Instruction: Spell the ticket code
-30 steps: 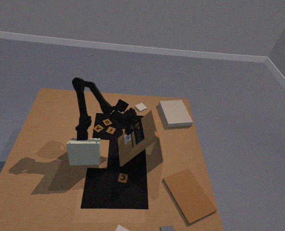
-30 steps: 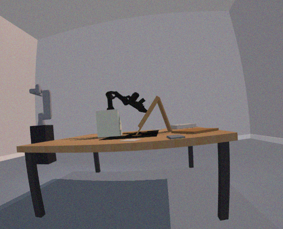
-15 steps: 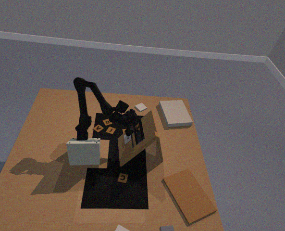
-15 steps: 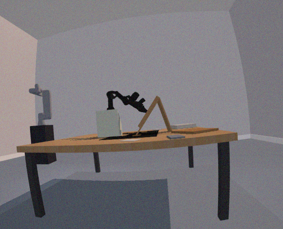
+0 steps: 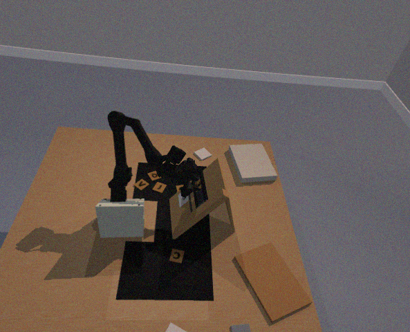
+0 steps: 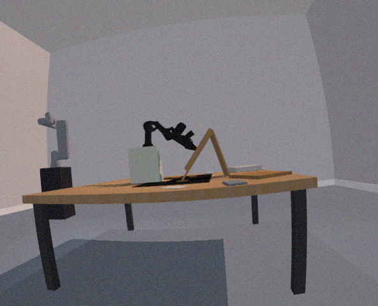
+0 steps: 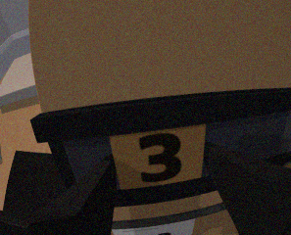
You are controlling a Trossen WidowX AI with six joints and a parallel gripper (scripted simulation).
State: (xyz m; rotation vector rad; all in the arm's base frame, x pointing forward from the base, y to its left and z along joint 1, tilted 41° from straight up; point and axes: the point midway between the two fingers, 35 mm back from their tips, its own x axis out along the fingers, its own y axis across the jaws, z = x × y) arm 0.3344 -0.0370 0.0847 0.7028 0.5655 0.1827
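Right now my gripper tip is 90 mm above the white ticket, 60 mm past it and 10 mm to the right of it. Also, from my gripper tip: letter tile 180 mm below, 130 mm to the left, 50 mm behind; black mat 180 mm below, 160 mm behind, 60 mm to the right; small white pad 400 mm to the left, 180 mm below, 100 mm ahead.
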